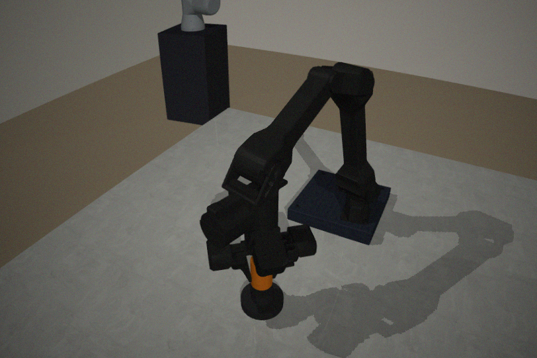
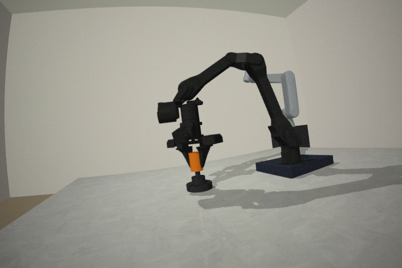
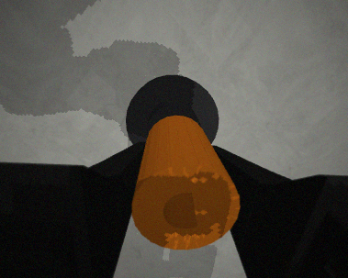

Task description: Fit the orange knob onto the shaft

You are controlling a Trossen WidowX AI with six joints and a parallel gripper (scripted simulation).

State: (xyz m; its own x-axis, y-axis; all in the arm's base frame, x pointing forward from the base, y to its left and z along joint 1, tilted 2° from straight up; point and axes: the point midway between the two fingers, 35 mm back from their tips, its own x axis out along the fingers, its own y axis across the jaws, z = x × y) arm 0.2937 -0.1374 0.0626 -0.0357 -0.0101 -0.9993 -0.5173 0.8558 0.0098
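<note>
Now: gripper tip 2 cm below the orange knob. The rest, counted from my gripper tip: dark round pedestal 4 cm below.
</note>
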